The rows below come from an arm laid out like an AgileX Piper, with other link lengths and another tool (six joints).
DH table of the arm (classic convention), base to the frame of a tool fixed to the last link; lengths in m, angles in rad. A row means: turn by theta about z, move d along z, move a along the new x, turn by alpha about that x. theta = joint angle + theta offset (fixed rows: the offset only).
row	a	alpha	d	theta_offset
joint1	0	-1.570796	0.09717	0
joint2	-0.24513	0	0	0.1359
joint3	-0.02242	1.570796	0	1.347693
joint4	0	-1.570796	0.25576	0
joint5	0	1.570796	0	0
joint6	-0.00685	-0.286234	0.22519	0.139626
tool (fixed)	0	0	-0.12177	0
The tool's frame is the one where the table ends.
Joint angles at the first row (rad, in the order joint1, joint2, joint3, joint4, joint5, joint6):
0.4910, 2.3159, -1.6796, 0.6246, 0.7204, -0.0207
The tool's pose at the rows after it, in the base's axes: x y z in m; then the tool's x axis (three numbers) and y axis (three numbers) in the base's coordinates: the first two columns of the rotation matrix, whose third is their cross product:
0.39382 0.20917 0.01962 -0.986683 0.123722 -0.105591 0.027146 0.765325 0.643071
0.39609 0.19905 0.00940 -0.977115 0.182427 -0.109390 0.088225 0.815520 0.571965
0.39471 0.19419 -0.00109 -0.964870 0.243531 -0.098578 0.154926 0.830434 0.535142
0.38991 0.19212 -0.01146 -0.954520 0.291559 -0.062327 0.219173 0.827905 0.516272
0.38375 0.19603 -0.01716 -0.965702 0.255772 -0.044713 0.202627 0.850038 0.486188
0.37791 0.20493 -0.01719 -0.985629 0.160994 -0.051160 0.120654 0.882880 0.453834
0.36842 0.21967 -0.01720 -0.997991 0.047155 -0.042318 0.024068 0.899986 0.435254
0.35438 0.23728 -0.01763 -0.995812 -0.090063 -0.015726 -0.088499 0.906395 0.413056
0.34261 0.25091 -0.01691 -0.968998 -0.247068 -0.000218 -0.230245 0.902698 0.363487
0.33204 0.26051 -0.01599 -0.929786 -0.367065 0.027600 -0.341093 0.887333 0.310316
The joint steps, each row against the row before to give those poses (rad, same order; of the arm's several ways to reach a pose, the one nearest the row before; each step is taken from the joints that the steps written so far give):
-0.0014, 0.0331, -0.0280, -0.1999, 0.0112, 0.1953
-0.0008, 0.0334, -0.0199, -0.1423, 0.0013, 0.1562
0.0009, 0.0284, -0.0082, -0.0681, -0.0010, 0.1108
0.0000, 0.0237, -0.0010, -0.0102, 0.0120, 0.0614
0.0179, 0.0139, -0.0011, -0.0185, 0.0254, -0.0031
0.0328, 0.0013, 0.0000, -0.0330, 0.0236, -0.0409
0.0437, 0.0000, 0.0010, -0.0048, 0.0262, -0.0650
0.0544, 0.0008, 0.0010, -0.0015, 0.0430, -0.0772
0.0537, 0.0003, 0.0010, -0.0480, 0.0452, -0.0731
0.0454, 0.0012, -0.0001, -0.0527, 0.0494, -0.0479

